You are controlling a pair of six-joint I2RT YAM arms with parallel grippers.
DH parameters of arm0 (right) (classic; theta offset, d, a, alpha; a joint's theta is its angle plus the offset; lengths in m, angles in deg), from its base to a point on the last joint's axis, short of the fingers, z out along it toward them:
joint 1: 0 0.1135 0.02 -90
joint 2: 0 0 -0.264 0
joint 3: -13.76 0 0.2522 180
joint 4: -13.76 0 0.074 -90
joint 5: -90 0 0 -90
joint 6: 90 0.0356 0 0
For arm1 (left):
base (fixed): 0 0 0 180
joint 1: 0 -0.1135 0.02 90
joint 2: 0 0 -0.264 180
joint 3: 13.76 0 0.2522 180
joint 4: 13.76 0 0.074 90
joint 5: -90 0 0 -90
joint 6: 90 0.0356 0 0
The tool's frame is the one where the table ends.
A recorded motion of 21 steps. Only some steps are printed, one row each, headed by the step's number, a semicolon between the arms.
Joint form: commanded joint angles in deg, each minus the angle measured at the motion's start. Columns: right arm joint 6, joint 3, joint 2, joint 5, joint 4, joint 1; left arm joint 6, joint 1, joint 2, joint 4, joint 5, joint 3.
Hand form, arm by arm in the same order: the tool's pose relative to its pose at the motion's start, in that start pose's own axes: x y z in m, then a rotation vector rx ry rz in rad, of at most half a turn. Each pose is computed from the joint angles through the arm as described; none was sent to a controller.
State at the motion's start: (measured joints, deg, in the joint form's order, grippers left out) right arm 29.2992 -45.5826 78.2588 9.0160 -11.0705 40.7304; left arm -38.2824 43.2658 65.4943 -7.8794 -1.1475 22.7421
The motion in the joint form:
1: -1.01 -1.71 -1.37 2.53 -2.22 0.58; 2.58 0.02 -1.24 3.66 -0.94 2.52
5: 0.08 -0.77 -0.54 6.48 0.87 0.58; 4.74 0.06 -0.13 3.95 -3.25 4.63
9: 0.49 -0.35 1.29 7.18 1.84 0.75; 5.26 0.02 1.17 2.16 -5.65 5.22
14: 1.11 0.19 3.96 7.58 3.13 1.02; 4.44 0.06 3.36 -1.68 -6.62 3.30
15: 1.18 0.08 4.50 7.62 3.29 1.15; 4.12 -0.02 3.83 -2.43 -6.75 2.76
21: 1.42 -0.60 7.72 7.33 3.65 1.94; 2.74 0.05 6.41 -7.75 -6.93 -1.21
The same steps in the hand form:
1: -0.0045 0.0093 -0.0091 -0.0517 0.0130 -0.0271; -0.0087 -0.0078 -0.0051 0.0144 0.0087 0.0453
5: -0.0026 0.0101 -0.0038 -0.1226 0.0279 -0.0134; -0.0156 -0.0153 -0.0034 0.0549 0.0224 0.0840
9: 0.0013 0.0078 0.0053 -0.1239 0.0548 -0.0037; -0.0181 -0.0188 0.0001 0.0996 0.0309 0.0942
14: 0.0072 0.0041 0.0180 -0.1158 0.0897 0.0112; -0.0099 -0.0131 0.0080 0.1107 0.0458 0.0802
15: 0.0077 0.0042 0.0203 -0.1152 0.0952 0.0119; -0.0076 -0.0110 0.0096 0.1088 0.0503 0.0735
21: 0.0118 0.0042 0.0338 -0.0991 0.1316 0.0145; 0.0094 0.0022 0.0174 0.0986 0.0713 0.0484

